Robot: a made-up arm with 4 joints.
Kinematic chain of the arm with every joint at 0, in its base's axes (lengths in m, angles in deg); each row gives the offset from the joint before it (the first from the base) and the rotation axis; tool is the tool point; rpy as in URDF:
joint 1: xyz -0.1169 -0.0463 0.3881 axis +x
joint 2: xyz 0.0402 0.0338 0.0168 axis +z
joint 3: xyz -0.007 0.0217 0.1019 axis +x
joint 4: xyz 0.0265 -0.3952 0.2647 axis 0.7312 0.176 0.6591
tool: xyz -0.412 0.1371 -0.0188 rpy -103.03 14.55 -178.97
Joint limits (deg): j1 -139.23..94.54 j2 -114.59..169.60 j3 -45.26..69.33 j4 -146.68..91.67
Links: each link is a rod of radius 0.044 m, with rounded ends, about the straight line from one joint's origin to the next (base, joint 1, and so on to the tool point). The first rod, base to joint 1, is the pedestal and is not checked.
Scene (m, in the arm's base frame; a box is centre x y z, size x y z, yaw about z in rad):
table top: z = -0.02
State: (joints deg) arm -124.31 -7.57 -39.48 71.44
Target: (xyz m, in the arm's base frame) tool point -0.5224 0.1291 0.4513
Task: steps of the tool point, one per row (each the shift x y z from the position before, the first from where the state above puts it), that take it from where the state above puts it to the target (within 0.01 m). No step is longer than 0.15 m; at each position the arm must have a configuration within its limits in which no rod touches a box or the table.
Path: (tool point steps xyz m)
1: -0.0509 -0.0457 0.1262
2: -0.0390 -0.0797 0.1014
3: -0.0229 -0.1022 0.0704
4: -0.0042 -0.1125 0.0370
5: 0.0153 -0.1111 0.0056
6: 0.0345 -0.1004 -0.0204

